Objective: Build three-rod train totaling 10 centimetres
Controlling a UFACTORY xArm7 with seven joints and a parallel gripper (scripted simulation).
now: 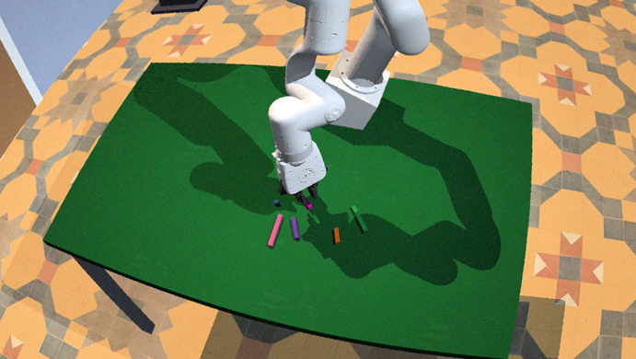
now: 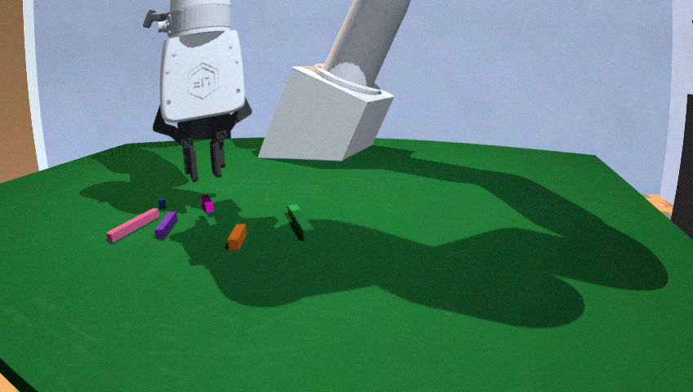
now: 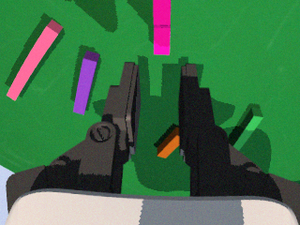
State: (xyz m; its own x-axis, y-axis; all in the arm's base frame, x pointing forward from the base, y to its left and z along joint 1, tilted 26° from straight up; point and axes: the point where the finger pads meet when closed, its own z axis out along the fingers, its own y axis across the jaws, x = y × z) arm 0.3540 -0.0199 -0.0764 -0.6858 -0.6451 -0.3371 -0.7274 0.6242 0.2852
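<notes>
My hand is 70 mm short of the purple rod, 20 mm to the left of it and 60 mm above it. Round my hand: pink rod (80 mm ahead, 60 mm to the right, 60 mm below); then magenta rod (20 mm behind, 20 mm to the right, 60 mm below); then blue rod (80 mm to the right, 60 mm below).
</notes>
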